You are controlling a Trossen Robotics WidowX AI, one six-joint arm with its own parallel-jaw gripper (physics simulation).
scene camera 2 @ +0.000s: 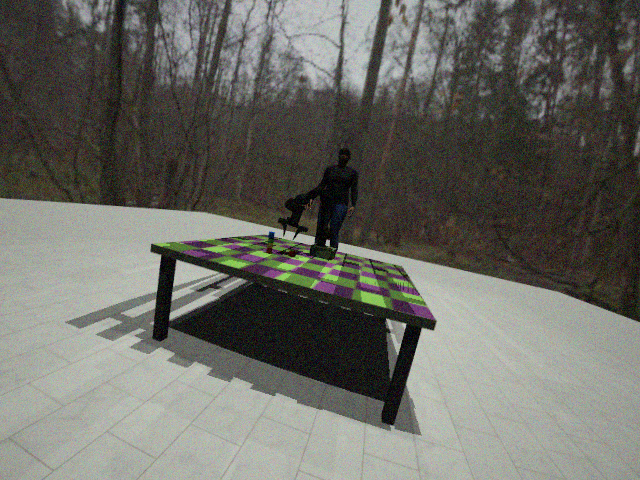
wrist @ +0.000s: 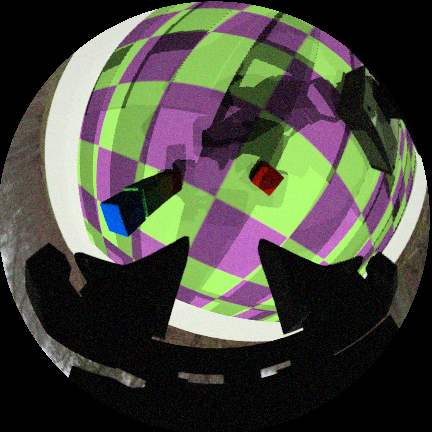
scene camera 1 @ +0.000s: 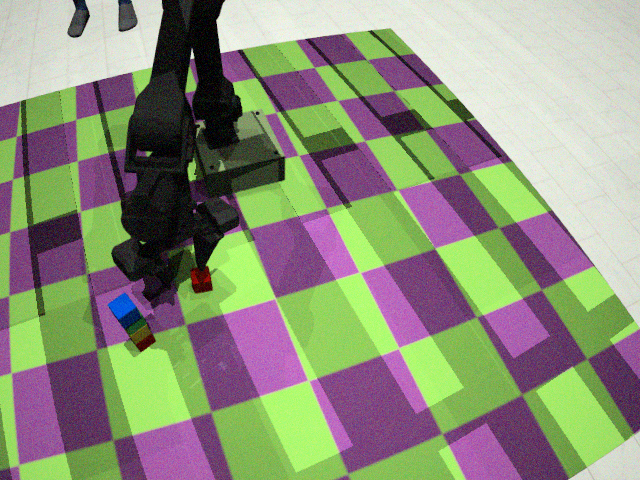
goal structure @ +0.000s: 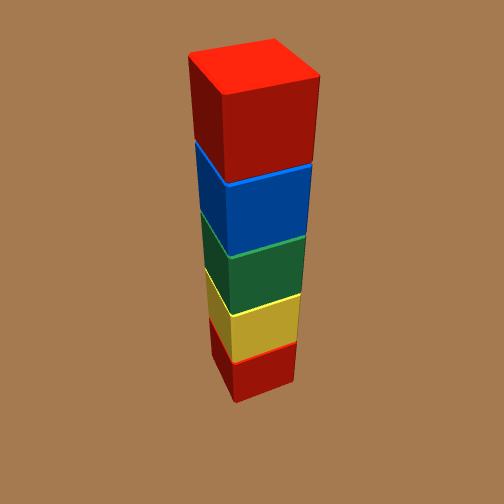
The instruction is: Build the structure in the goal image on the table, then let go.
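Pixels of known places: gripper, fingertip midpoint: (scene camera 2: 288, 238) (wrist: 224, 242) (scene camera 1: 184, 279); arm's base, origin of the base link: (scene camera 2: 321, 245) (scene camera 1: 220, 136).
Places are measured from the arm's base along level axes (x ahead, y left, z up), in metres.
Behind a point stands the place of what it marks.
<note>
A tower stands upright on the table (scene camera 1: 356, 413) @(x 0.605, y 0.018, z -0.072 m) (scene camera 2: 305, 280) @(x 0.762, y 0.071, z -0.072 m). Its blue block (scene camera 1: 124, 308) @(x 0.368, y -0.258, z 0.059 m) (scene camera 2: 271, 235) @(x 0.376, y -0.256, z 0.040 m) (wrist: 116, 218) @(x 0.355, y -0.253, z 0.058 m) is on top, above a green block (scene camera 1: 136, 325) @(x 0.372, y -0.254, z 0.008 m), a yellow block (scene camera 1: 140, 334) @(x 0.372, y -0.255, z -0.022 m) and a dark red block (scene camera 1: 145, 343) @(x 0.372, y -0.256, z -0.056 m) at the bottom. A separate red cube (scene camera 1: 201, 281) @(x 0.301, y -0.131, z -0.040 m) (scene camera 2: 292, 253) @(x 0.305, y -0.124, z -0.051 m) (wrist: 267, 179) @(x 0.288, y -0.129, z -0.039 m) lies on the table, apart from the tower. My gripper (scene camera 1: 176, 282) @(x 0.341, y -0.159, z 0.042 m) (scene camera 2: 290, 237) @(x 0.341, y -0.159, z 0.042 m) (wrist: 224, 242) @(x 0.341, y -0.159, z 0.042 m) is open and empty, raised above the table. In scene camera 1, one fingertip overlaps the loose red cube's top edge. In the wrist view the tower is left and the red cube right of centre.
The arm's base box (scene camera 1: 242, 178) @(x 0.100, y 0.013, z -0.036 m) (scene camera 2: 323, 252) @(x 0.101, y 0.040, z -0.031 m) (wrist: 367, 125) stands behind the loose red cube in scene camera 1. A person (scene camera 2: 338, 186) stands behind the table. The tower is close to the gripper's left finger in scene camera 1.
</note>
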